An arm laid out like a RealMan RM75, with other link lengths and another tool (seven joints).
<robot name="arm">
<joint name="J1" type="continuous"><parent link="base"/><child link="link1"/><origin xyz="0 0 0.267" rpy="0 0 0"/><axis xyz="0 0 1"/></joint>
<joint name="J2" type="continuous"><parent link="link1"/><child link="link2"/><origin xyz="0 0 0" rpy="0 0 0"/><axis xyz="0 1 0"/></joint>
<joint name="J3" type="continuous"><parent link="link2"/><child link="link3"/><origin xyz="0 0 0.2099" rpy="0 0 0"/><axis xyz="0 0 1"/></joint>
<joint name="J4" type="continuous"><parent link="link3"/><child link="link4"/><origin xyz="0 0 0" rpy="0 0 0"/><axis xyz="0 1 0"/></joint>
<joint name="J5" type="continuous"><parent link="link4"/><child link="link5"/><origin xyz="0 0 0.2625" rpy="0 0 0"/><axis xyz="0 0 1"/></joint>
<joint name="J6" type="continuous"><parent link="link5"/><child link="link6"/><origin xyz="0 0 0" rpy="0 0 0"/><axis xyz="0 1 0"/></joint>
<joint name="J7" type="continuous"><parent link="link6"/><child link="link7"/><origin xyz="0 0 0.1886" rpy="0 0 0"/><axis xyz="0 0 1"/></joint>
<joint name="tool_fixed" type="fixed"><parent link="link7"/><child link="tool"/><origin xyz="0.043 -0.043 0" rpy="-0.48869 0 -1.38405"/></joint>
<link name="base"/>
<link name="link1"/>
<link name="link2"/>
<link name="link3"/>
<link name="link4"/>
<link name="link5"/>
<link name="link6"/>
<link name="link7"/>
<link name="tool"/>
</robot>
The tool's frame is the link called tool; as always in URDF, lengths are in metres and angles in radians. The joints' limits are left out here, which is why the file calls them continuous.
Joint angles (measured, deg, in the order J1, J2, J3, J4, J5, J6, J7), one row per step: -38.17 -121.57 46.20 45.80 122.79 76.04 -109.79; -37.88 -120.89 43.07 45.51 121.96 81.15 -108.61; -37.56 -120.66 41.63 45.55 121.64 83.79 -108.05; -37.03 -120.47 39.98 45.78 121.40 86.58 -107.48; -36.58 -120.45 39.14 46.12 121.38 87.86 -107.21; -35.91 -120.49 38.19 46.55 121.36 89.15 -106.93; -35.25 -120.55 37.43 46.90 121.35 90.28 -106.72; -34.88 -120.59 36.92 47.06 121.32 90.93 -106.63; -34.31 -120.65 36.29 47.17 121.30 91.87 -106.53; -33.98 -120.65 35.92 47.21 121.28 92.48 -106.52; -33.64 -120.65 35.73 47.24 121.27 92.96 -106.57; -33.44 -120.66 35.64 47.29 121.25 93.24 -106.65; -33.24 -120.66 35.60 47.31 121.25 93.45 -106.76
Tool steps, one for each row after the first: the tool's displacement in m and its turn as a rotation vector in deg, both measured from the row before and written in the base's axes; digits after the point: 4 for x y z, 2 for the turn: -0.0009 -0.0089 0.0087 -1.61 -3.19 -0.83; -0.0005 -0.0055 0.0040 -0.85 -1.54 -0.51; -0.0017 -0.0064 0.0053 -0.69 -1.59 -0.43; -0.0020 -0.0034 0.0033 -0.15 -0.65 -0.09; -0.0036 -0.0042 0.0037 -0.03 -0.70 0.11; -0.0036 -0.0042 0.0027 -0.11 -0.61 0.18; -0.0022 -0.0024 0.0016 -0.04 -0.44 0.17; -0.0035 -0.0040 0.0013 -0.23 -0.63 0.32; -0.0021 -0.0024 0.0008 -0.19 -0.40 0.21; -0.0021 -0.0023 0.0003 -0.24 -0.28 0.24; -0.0011 -0.0013 0.0002 -0.15 -0.18 0.16; -0.0013 -0.0012 -0.0001 -0.16 -0.12 0.21
